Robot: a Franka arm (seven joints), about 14 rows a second.
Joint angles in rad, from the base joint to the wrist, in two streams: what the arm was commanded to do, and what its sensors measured. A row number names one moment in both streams.
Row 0, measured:
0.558, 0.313, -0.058, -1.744, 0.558, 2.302, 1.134
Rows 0 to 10, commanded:
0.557, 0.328, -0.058, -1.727, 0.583, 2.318, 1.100
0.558, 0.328, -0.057, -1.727, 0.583, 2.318, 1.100
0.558, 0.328, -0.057, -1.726, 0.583, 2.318, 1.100
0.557, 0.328, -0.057, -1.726, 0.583, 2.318, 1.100
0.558, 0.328, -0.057, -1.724, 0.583, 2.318, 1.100
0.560, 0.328, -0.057, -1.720, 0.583, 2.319, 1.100
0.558, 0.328, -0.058, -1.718, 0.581, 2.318, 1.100
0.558, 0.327, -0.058, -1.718, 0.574, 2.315, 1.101
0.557, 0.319, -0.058, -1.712, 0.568, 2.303, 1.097
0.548, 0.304, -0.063, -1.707, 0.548, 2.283, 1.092
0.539, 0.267, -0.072, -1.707, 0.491, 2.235, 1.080
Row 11, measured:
0.556, 0.310, -0.062, -1.720, 0.540, 2.295, 1.119
